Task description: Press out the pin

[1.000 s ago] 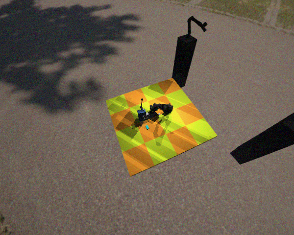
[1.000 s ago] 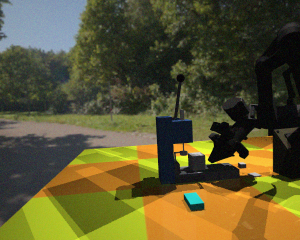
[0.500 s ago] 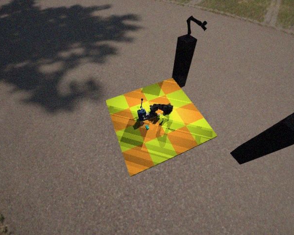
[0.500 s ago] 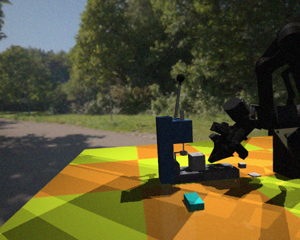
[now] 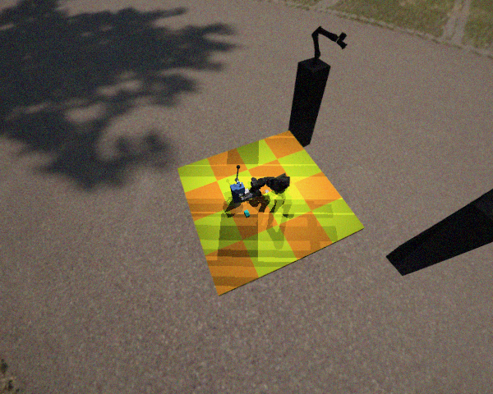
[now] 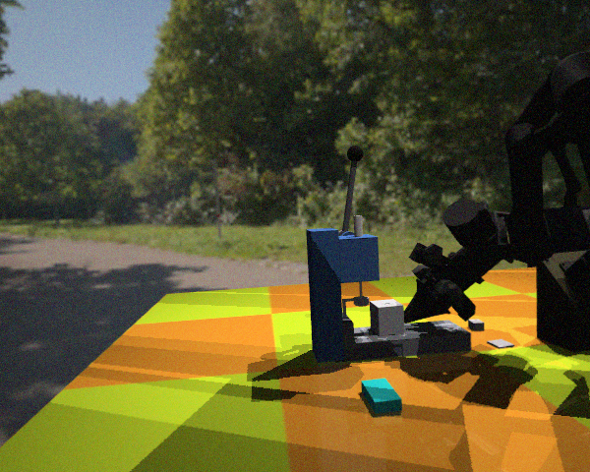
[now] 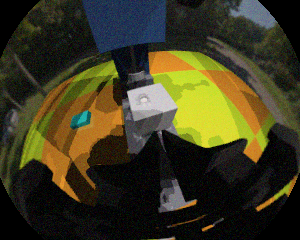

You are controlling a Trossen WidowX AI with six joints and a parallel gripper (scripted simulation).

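My gripper tip is 60 mm short of the lever, 60 mm to the left of it and 220 mm below it. From my gripper tip the other things lie so: thin punch 80 mm ahead, 100 mm above; small grey cube 170 mm behind, 30 mm to the right, 40 mm below; flat grey plate 150 mm behind, 50 mm to the left, 40 mm below.
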